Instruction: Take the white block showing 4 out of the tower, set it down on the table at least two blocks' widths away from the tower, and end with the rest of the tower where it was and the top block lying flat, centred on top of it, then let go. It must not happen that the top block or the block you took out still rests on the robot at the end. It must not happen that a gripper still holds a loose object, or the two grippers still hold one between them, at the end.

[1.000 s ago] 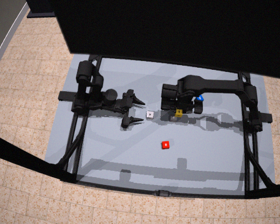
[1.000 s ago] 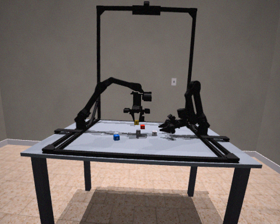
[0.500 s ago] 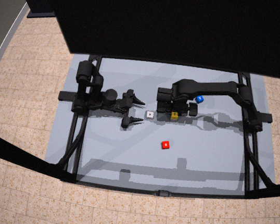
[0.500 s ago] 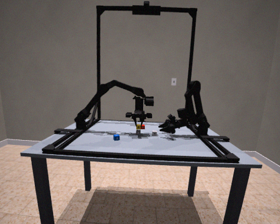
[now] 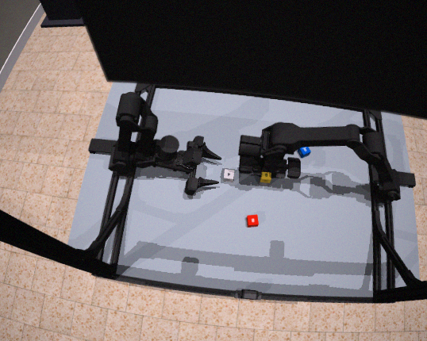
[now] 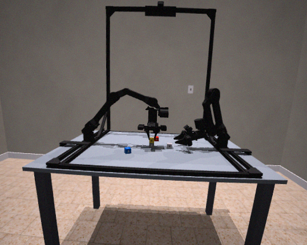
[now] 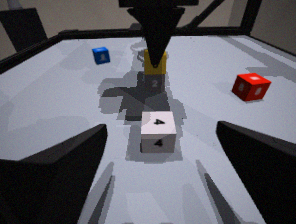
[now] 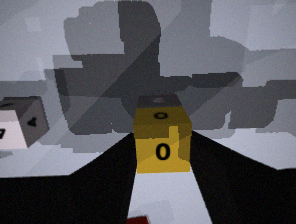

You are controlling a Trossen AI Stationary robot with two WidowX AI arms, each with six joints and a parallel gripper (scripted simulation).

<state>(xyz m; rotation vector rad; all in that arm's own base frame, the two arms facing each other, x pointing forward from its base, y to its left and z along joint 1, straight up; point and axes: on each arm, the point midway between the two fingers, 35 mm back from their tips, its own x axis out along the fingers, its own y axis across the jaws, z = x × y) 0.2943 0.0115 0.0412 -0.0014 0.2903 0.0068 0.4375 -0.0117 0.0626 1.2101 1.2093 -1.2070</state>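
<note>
Right now the yellow block is 40 mm below my right hand.
</note>
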